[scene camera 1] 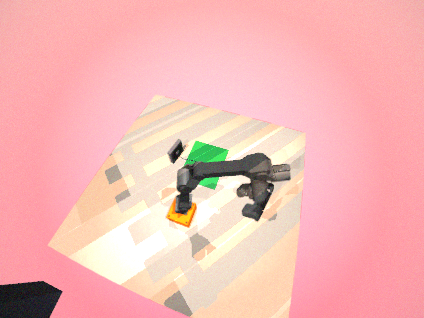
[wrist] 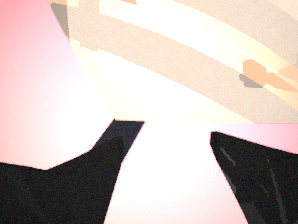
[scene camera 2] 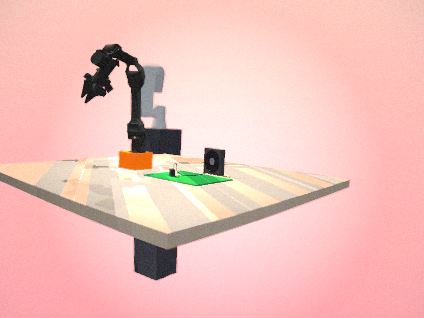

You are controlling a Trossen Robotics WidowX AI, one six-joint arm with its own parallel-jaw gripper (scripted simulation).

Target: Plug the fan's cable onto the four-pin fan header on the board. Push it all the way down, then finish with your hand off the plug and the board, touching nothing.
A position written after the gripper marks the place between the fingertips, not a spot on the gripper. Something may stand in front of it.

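Note:
You've got the gripper (scene camera 1: pixel 259 215) there, and it's open and holds nothing, plus a green board (scene camera 1: pixel 200 151). The gripper (wrist: pixel 167 140) is visible there as well.

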